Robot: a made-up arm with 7 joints. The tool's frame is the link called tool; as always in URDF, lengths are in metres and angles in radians. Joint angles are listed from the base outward.
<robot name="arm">
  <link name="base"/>
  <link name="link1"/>
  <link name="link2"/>
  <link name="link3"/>
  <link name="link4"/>
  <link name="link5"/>
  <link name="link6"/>
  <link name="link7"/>
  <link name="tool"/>
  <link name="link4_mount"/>
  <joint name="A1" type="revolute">
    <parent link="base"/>
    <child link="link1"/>
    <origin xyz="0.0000 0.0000 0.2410"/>
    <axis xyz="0 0 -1"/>
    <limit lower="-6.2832" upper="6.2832"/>
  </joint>
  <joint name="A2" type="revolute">
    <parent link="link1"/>
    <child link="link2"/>
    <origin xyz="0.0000 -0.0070 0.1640"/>
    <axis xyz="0 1 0"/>
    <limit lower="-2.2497" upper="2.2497"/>
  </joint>
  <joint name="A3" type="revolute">
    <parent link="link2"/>
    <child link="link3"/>
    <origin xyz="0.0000 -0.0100 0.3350"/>
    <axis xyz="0 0 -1"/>
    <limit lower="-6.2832" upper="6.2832"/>
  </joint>
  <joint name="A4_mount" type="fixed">
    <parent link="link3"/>
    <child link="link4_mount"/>
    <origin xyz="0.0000 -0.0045 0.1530"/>
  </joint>
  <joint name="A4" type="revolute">
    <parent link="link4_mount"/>
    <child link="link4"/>
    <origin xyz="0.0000 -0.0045 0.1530"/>
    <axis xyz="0 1 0"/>
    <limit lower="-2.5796" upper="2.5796"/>
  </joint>
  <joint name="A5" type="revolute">
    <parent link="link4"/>
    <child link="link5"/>
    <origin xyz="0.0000 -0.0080 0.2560"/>
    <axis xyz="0 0 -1"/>
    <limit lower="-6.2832" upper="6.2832"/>
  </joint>
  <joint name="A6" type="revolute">
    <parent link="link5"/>
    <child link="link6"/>
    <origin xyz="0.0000 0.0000 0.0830"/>
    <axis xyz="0 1 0"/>
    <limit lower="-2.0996" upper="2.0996"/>
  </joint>
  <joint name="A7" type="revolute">
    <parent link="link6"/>
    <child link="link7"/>
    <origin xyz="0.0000 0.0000 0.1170"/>
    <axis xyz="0 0 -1"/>
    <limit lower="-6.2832" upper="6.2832"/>
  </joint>
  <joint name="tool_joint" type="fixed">
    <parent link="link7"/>
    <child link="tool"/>
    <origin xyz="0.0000 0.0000 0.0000" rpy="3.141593 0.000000 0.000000"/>
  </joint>
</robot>
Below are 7 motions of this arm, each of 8 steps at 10 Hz.
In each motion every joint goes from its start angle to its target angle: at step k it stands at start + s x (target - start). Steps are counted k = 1, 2, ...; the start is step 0. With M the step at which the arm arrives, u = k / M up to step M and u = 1 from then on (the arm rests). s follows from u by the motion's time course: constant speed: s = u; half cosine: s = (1 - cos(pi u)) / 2; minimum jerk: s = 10 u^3 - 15 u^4 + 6 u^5.
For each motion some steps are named. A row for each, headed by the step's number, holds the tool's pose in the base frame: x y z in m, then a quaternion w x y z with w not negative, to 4 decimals.
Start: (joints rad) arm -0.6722 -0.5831 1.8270 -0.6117 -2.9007 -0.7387 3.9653
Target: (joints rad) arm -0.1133 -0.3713 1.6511 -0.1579 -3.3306 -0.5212 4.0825
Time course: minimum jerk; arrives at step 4
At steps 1, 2, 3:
1: -0.5348 -0.1926 1.2915 0.3413 -0.4419 0.8237 0.0990
2: -0.4871 -0.1113 1.3534 0.2675 -0.4377 0.8523 0.1019
3: -0.4162 -0.0574 1.4035 0.2078 -0.4307 0.8704 0.1171

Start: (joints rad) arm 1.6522 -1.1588 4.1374 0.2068 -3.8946 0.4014 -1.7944
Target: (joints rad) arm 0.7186 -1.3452 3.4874 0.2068 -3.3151 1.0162 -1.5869
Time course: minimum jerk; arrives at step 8
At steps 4, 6, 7, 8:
4: -0.3480 0.9540 0.7559 0.3390 0.9260 0.1322 0.1005
6: -0.6887 0.7542 0.6832 0.2385 0.9071 0.3071 0.1614
7: -0.7509 0.6921 0.6673 0.2146 0.8979 0.3456 0.1680
8: -0.7616 0.6801 0.6644 0.2102 0.8961 0.3526 0.1690

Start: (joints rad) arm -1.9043 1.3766 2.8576 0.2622 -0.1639 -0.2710 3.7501
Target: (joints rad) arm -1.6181 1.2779 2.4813 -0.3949 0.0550 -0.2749 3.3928
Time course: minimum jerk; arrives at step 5
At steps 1, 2, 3, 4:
1: -0.3113 1.0051 0.6931 0.5568 0.4766 0.5977 -0.3249
2: -0.2601 1.0335 0.6509 0.5719 0.4155 0.5871 -0.3945
3: -0.2032 1.0474 0.5977 0.5826 0.3215 0.5742 -0.4770
4: -0.1741 1.0410 0.5679 0.5851 0.2512 0.5663 -0.5233

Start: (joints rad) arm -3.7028 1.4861 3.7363 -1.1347 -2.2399 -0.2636 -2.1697
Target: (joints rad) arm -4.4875 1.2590 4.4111 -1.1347 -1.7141 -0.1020 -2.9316
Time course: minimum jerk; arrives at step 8
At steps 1, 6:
1: -0.8514 -0.2977 0.1276 0.9029 -0.1340 0.3427 -0.2221
6: -0.6279 -0.6949 0.4722 0.8022 -0.1907 0.5653 -0.0210

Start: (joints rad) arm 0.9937 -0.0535 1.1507 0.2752 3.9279 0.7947 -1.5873
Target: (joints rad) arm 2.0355 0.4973 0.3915 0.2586 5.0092 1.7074 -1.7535
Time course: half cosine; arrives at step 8
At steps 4, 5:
4: 0.0159 -0.3350 1.3653 0.6069 -0.5718 -0.5391 0.1186
5: -0.0518 -0.4367 1.2967 0.7217 -0.5178 -0.4573 0.0449

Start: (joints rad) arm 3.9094 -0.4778 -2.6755 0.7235 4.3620 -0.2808 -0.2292
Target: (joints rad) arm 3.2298 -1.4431 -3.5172 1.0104 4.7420 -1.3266 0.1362
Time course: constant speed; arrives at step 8
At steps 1, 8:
1: 0.4973 -0.6014 1.0391 0.6389 -0.7350 -0.2220 -0.0479
8: 0.8724 -0.0680 0.1790 0.7424 -0.4611 0.1822 0.4506

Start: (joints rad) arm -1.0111 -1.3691 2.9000 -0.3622 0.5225 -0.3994 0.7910
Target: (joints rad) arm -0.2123 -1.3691 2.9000 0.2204 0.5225 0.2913 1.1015
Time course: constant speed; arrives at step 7
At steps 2, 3, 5, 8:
2: -0.7466 -0.7231 0.7234 0.2611 0.1663 0.8653 0.3943
3: -0.8359 -0.6499 0.6798 0.3235 0.2221 0.8063 0.4427
5: -0.9762 -0.4639 0.5868 0.4474 0.3053 0.6605 0.5199
8: -1.0520 -0.2417 0.4916 0.5646 0.3420 0.4892 0.5700

